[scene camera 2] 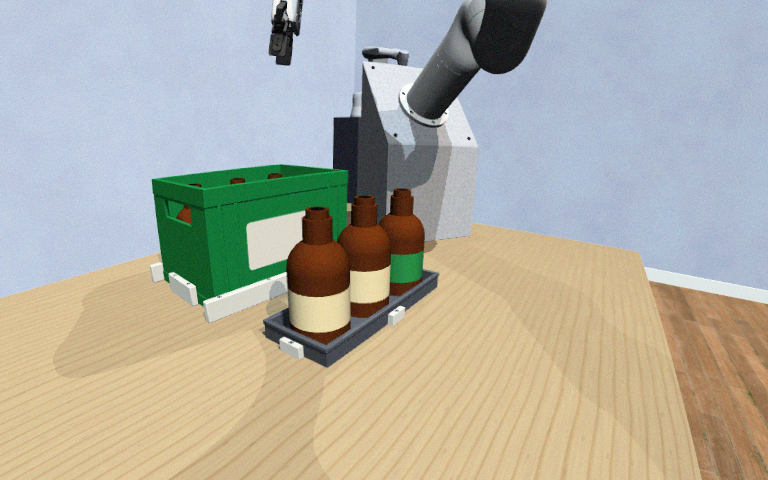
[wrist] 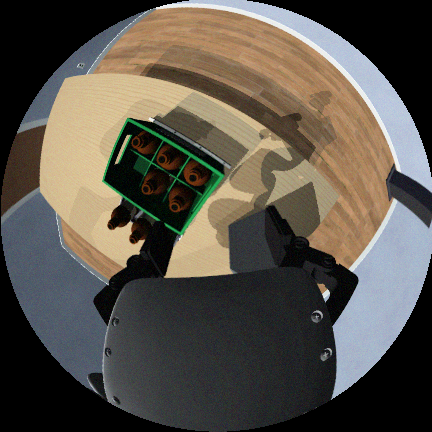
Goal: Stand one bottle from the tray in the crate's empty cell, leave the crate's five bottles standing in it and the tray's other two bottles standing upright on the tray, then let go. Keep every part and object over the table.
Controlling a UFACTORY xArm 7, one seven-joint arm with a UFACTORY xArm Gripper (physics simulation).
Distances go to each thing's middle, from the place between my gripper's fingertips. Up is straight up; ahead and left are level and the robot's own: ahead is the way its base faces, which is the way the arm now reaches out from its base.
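Labels:
My hand's well above the long white strip [scene camera 2: 232, 302], and it's also a good way to the right of it and a good way short of it.

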